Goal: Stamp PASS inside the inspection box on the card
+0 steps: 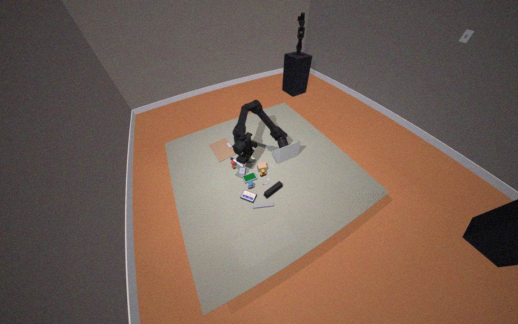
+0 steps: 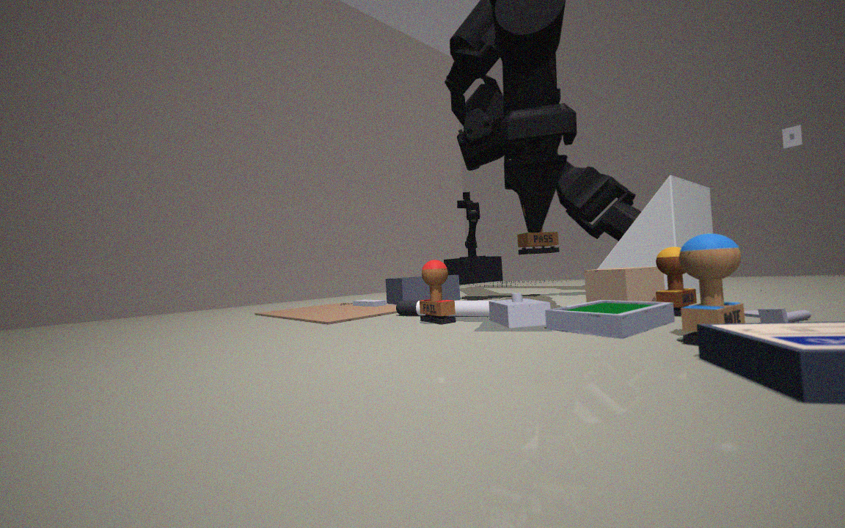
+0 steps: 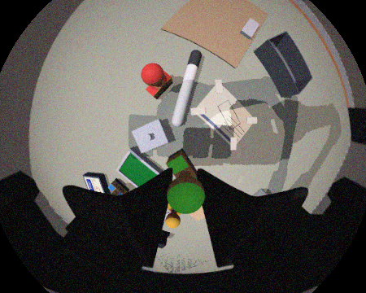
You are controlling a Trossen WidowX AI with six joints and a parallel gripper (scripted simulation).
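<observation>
The grey block lies 6 cm ahead of my gripper tip, 1 cm to the left of it and 7 cm below it. Round my gripper tip: pass stamp: right at my gripper tip; wooden block: 8 cm behind, 6 cm to the left, 7 cm below; green ink pad: 4 cm ahead, 8 cm to the left, 8 cm below.
</observation>
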